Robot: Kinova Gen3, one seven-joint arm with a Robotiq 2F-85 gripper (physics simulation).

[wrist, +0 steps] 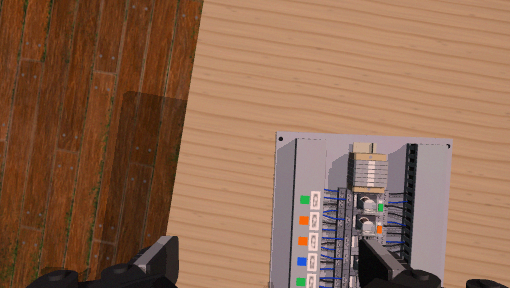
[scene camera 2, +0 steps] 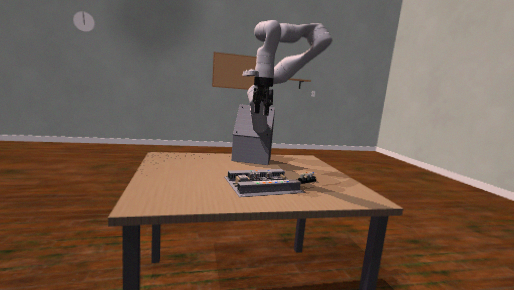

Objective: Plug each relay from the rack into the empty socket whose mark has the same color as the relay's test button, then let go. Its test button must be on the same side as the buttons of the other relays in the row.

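Seen in the pictures: gripper, between the fingertips: (wrist: 267, 257) (scene camera 2: 260, 114); arm's base, origin of its link: (scene camera 2: 260, 126).
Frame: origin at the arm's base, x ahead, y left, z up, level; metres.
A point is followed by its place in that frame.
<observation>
My gripper (scene camera 2: 261, 111) @[x 0.487, y -0.333, z 0.127 m] (wrist: 267, 257) @[x 0.487, y -0.333, z 0.127 m] is open and empty, high above the table and the panel. The panel (scene camera 2: 241, 194) @[x 0.448, y -0.374, z -0.225 m] (wrist: 340, 137) @[x 0.366, y -0.365, z -0.226 m] carries a row of sockets with colored marks: in the wrist view a green mark (wrist: 304, 199) @[x 0.440, y -0.288, z -0.186 m], two orange marks, a blue mark (wrist: 301, 261) @[x 0.460, y -0.199, z -0.187 m] and another green mark run downward. Two relays sit in the row, one with a green test button (wrist: 380, 207) @[x 0.343, y -0.265, z -0.160 m] and one with an orange test button (wrist: 379, 229) @[x 0.350, y -0.236, z -0.160 m], both buttons on the right side. The right finger hides part of the row. The rack (scene camera 2: 307, 180) @[x 0.427, y 0.019, z -0.215 m] with relays stands right of the panel; their button colors are too small to tell.
Grey wire ducts (scene camera 2: 269, 187) (wrist: 434, 200) run along both long sides of the panel. A terminal block (wrist: 370, 172) @[x 0.342, y -0.311, z -0.183 m] stands at the row's upper end in the wrist view. The table (scene camera 2: 170, 200) @[x 0.385, y -0.660, z -0.229 m] (wrist: 240, 75) @[x 0.501, y -0.487, z -0.230 m] has its edge at the left of the wrist view. The arm's grey base stands behind the panel.
</observation>
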